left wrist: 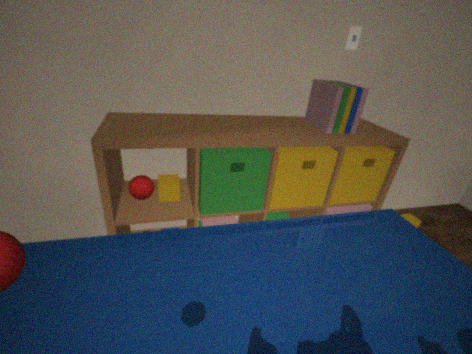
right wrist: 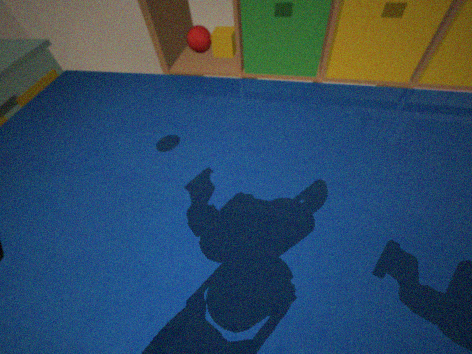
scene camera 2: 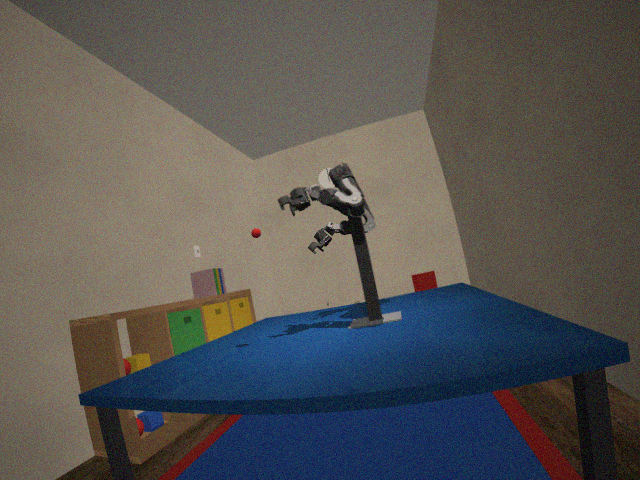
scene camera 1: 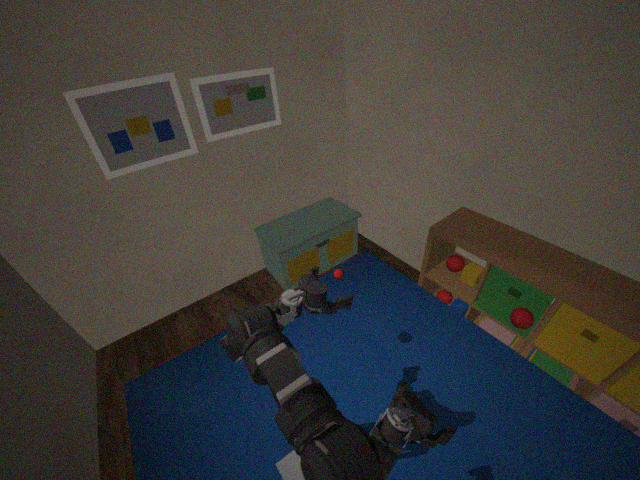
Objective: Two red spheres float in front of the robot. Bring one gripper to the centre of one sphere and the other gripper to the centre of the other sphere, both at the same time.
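You'd find my left gripper at (scene camera 1: 333, 286), and my right gripper's there too, at (scene camera 1: 424, 411). There's also a pedestal (scene camera 2: 356, 225).
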